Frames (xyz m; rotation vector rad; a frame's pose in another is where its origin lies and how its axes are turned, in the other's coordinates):
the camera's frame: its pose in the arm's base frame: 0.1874 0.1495 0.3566 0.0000 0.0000 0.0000
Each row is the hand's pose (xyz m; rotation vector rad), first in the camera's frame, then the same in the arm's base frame.
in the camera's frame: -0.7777 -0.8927 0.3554 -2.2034 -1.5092 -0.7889
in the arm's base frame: -0.5903 -0.7432 0.7120 -2.2034 -1.5092 -0.7889
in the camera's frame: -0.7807 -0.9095 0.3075 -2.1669 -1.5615 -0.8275
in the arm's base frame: -0.5933 -0.7600 0.6641 -2.1669 -1.5615 -0.8275
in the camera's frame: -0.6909 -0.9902 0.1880 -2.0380 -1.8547 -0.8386
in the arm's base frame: -0.5035 -0.8407 0.5446 -2.0380 -1.8547 -0.8386
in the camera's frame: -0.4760 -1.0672 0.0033 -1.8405 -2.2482 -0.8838
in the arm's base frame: -0.2886 -0.9177 0.3599 -1.8405 -2.2482 -0.8838
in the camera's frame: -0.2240 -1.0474 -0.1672 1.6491 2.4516 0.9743
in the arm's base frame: -0.0366 -0.8979 0.1894 1.6491 2.4516 0.9743
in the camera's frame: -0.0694 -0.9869 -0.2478 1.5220 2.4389 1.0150
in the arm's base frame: 0.1180 -0.8374 0.1088 1.5220 2.4389 1.0150
